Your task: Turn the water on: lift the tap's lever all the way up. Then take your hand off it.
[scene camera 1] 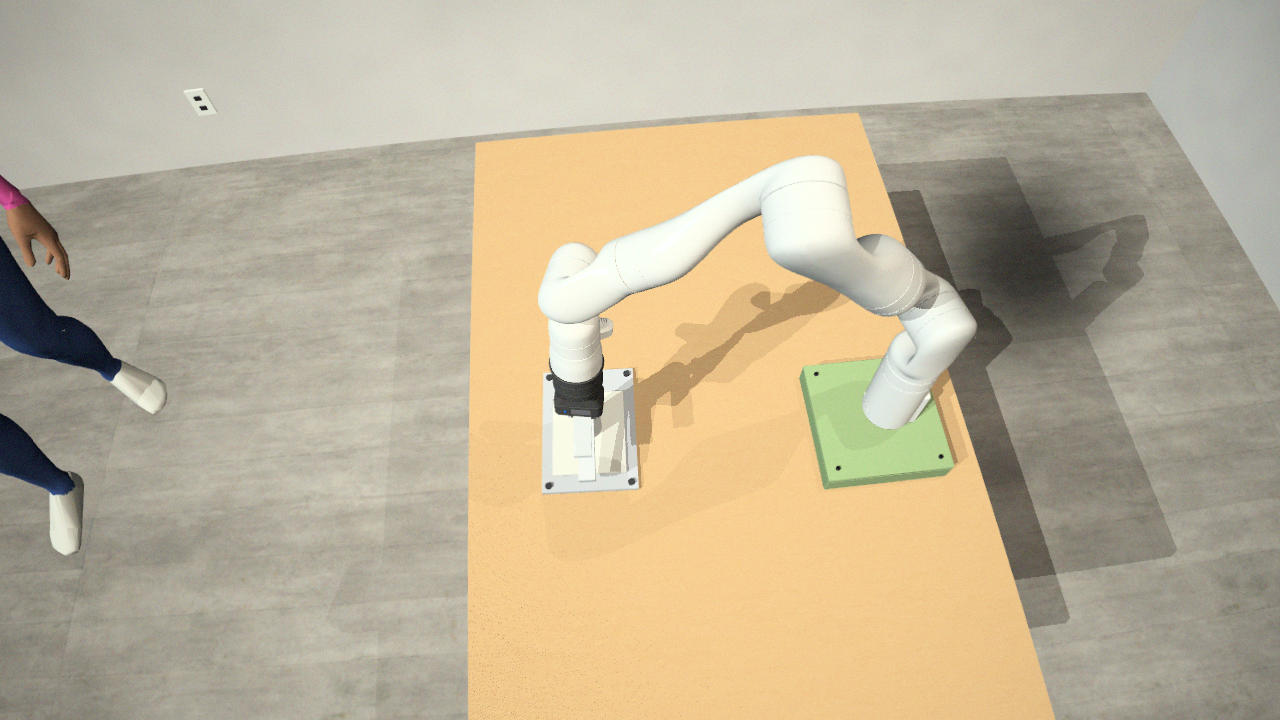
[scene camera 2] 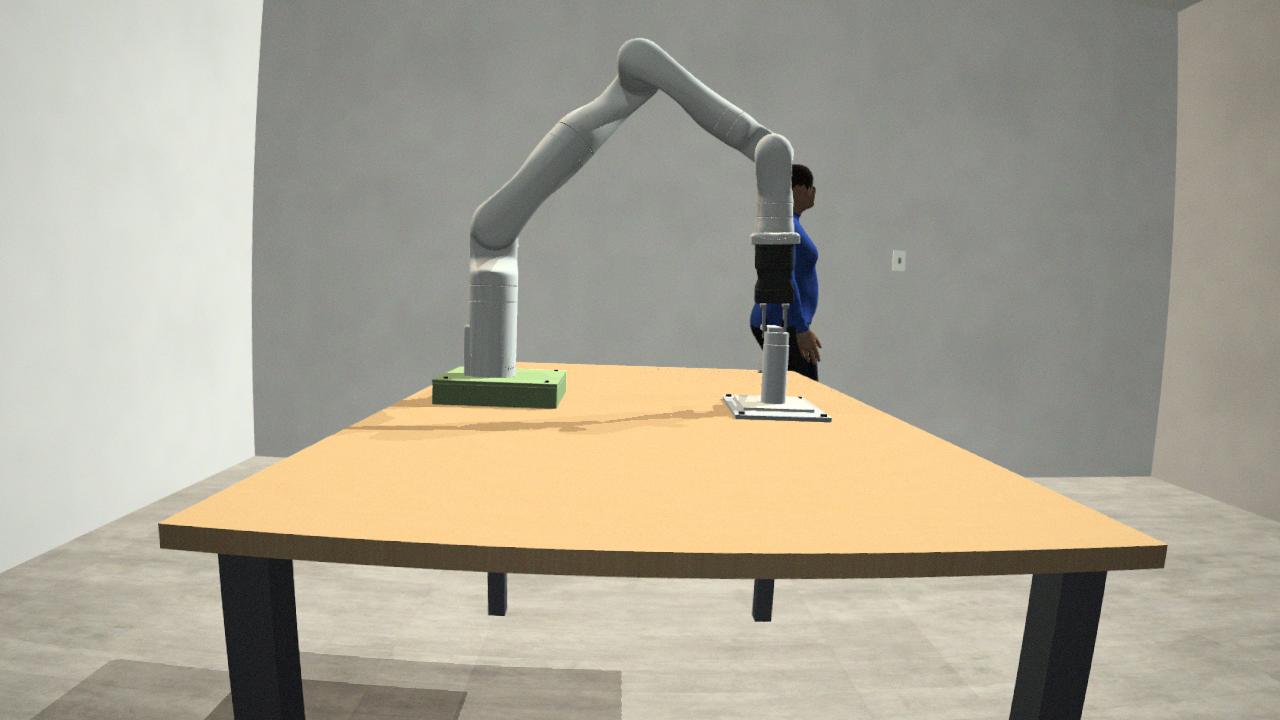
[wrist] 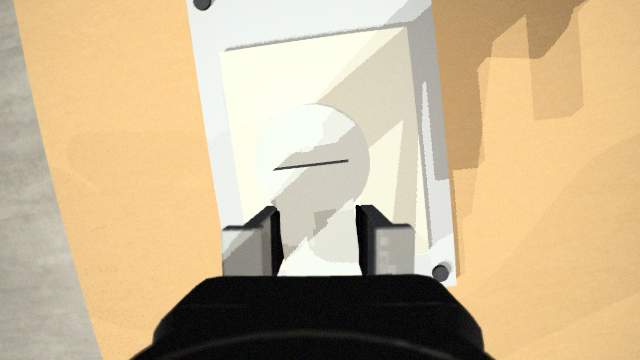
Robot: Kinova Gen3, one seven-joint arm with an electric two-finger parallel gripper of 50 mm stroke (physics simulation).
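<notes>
The tap [scene camera 2: 774, 371] [wrist: 295, 127] is a light grey upright column on a white plate [scene camera 1: 634, 447] [scene camera 2: 751, 414] [wrist: 207, 30]. Its pale flat lever [scene camera 1: 583, 438] [wrist: 320, 240] sits on top, above the spout [scene camera 1: 586, 470], and points toward scene camera 2. My gripper [scene camera 1: 581, 422] [scene camera 2: 775, 326] [wrist: 320, 230] points straight down at the column's top and is shut on the lever, one finger on each side. The lever's tilt is hard to judge; it looks low. In scene camera 1 the gripper body hides the fingers and the lever's rear end.
The arm's green base block [scene camera 1: 841, 438] [scene camera 2: 498, 394] stands on the same wooden table [scene camera 1: 716, 608] [scene camera 2: 662, 492]. The tap's plate lies near the table's far edge from the base. A person in blue [scene camera 2: 807, 268] stands behind the table; another person's legs [scene camera 1: 40, 331] show at the left.
</notes>
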